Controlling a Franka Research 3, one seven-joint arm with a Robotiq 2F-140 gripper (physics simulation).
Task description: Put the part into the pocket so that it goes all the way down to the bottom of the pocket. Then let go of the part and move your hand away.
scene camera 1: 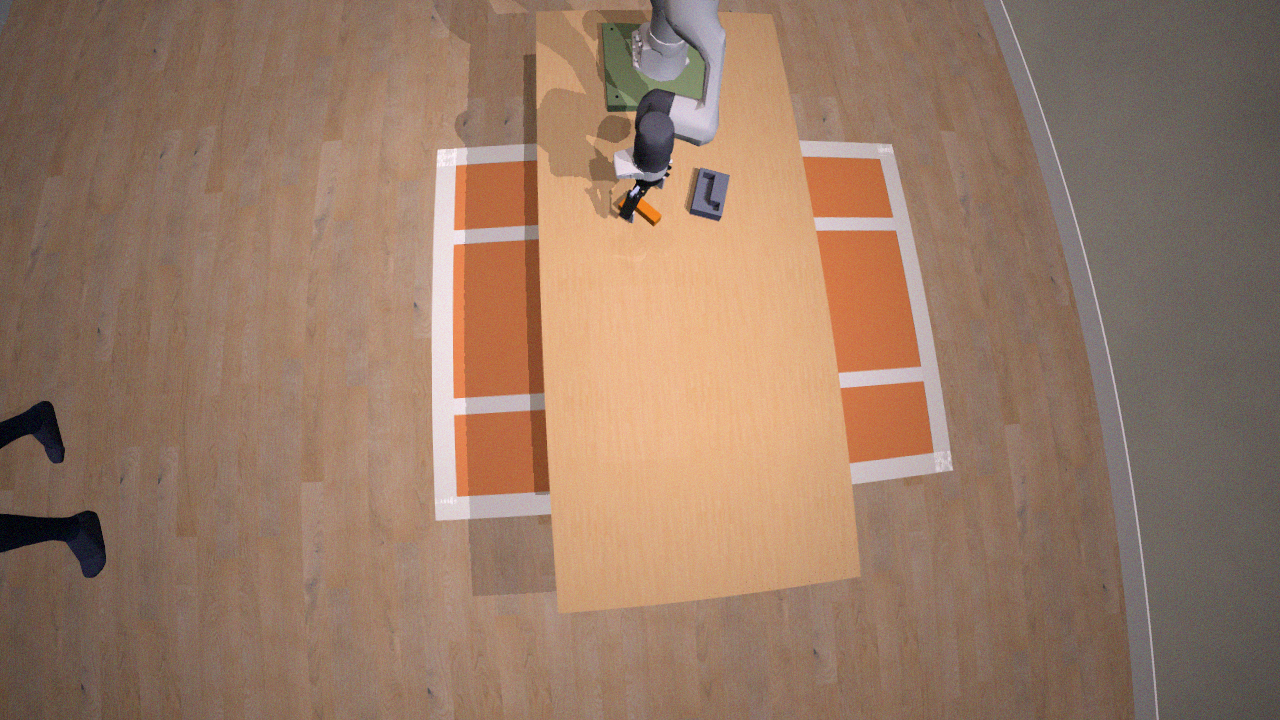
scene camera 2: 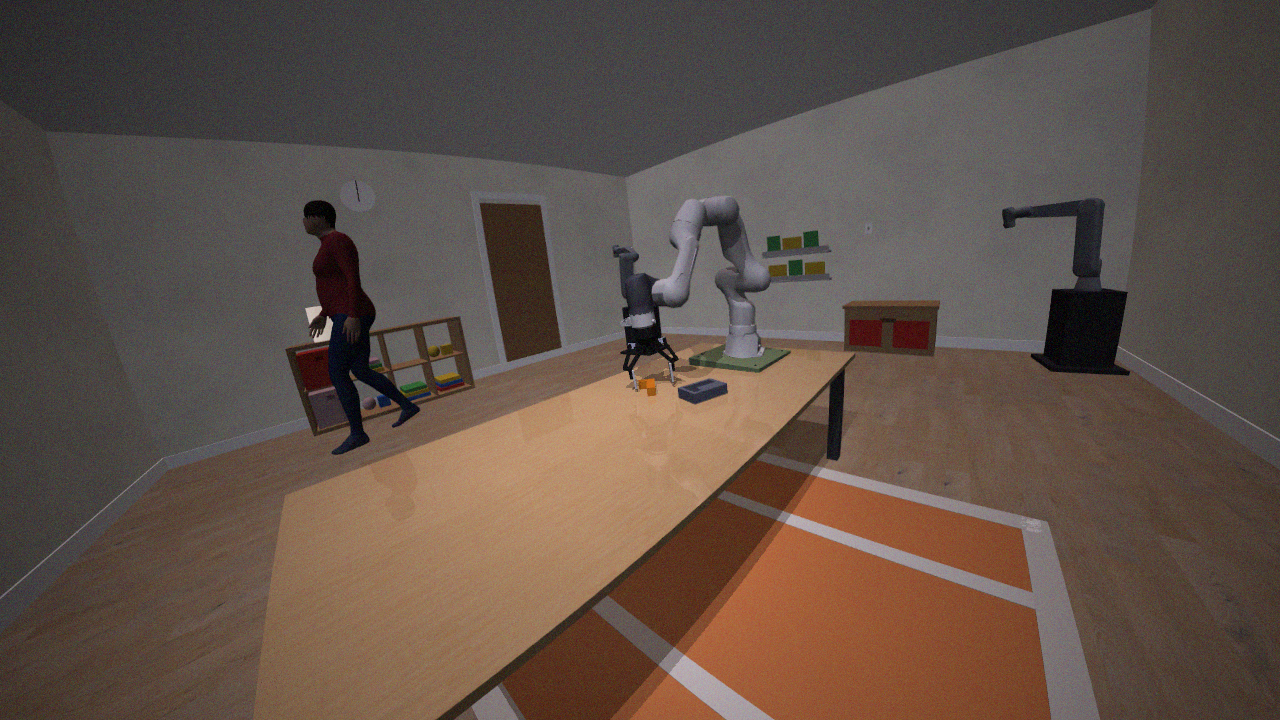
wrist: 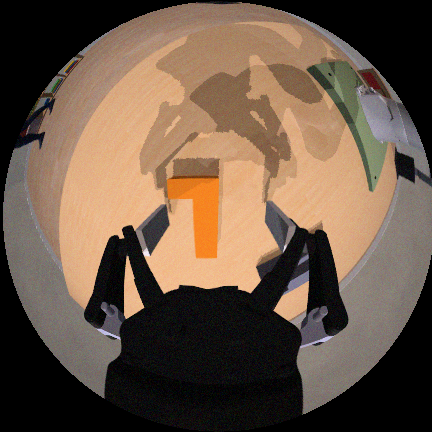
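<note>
The orange L-shaped part (scene camera 1: 648, 213) (scene camera 2: 650, 388) (wrist: 206, 225) lies on the table. In the wrist view its long arm points toward the gripper body and its short arm points left at the far end. The dark grey block (scene camera 1: 697, 193) (scene camera 2: 692, 396) with the L-shaped pocket lies to the right of the part in scene camera 1; in the wrist view the block (wrist: 270, 268) is partly hidden behind the right finger. My gripper (scene camera 1: 644, 200) (scene camera 2: 655, 385) (wrist: 215, 212) is open, with its fingers on either side of the part's long arm and a gap on each side.
The green base plate (scene camera 1: 619, 94) (scene camera 2: 707, 360) (wrist: 371, 155) carries the arm at one end of the wooden table (scene camera 1: 698, 402) (scene camera 2: 501, 501). A person (scene camera 2: 340, 277) stands beyond the table, near a low shelf unit.
</note>
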